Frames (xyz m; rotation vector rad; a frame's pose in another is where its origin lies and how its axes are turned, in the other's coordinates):
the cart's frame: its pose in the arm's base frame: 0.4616 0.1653 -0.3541 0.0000 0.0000 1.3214
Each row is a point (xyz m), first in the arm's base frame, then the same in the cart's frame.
Working: the arm's base frame: its pose in the cart's frame: -0.2741 0.4065 0.3541 0.0000 0.0000 -1.3214

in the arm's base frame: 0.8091 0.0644 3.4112
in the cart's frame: -0.0120 -0.3617 3.7653
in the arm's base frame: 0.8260 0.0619 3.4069
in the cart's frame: -0.0103 -0.3786 3.7610
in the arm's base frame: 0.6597 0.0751 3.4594
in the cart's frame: -0.0385 -0.2142 3.8135
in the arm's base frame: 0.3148 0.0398 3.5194
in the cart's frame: -0.1579 0.1113 3.8735
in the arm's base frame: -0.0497 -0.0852 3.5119
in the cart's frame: -0.3689 0.4337 3.8660
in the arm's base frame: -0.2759 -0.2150 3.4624
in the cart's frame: -0.5506 0.6208 3.8165
